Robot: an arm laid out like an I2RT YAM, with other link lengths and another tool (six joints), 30 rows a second.
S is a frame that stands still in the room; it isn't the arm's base.
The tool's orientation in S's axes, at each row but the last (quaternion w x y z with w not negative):
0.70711, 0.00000, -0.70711, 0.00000
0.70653, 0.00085, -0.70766, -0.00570
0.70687, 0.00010, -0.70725, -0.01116
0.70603, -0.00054, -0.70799, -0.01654
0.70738, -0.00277, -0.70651, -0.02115
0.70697, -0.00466, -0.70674, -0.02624
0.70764, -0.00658, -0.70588, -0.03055
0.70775, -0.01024, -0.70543, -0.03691
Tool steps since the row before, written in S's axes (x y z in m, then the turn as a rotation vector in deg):
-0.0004, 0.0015, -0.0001, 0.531, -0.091, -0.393
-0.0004, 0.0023, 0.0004, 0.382, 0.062, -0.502
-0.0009, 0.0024, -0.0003, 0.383, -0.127, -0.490
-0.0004, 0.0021, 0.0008, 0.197, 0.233, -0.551
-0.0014, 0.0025, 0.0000, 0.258, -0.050, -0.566
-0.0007, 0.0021, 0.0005, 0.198, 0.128, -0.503
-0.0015, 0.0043, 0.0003, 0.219, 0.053, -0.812
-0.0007, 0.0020, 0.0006, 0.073, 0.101, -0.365
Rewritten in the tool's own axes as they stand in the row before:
-0.0001, 0.0015, 0.0004, -0.393, -0.091, -0.531
0.0004, 0.0023, 0.0004, -0.503, 0.060, -0.381
-0.0003, 0.0024, 0.0009, -0.488, -0.129, -0.385
0.0008, 0.0021, 0.0004, -0.557, 0.225, -0.190
-0.0001, 0.0025, 0.0015, -0.564, -0.056, -0.260
0.0004, 0.0021, 0.0008, -0.507, 0.121, -0.193
0.0002, 0.0042, 0.0017, -0.813, 0.037, -0.219
0.0005, 0.0020, 0.0008, -0.368, 0.092, -0.068

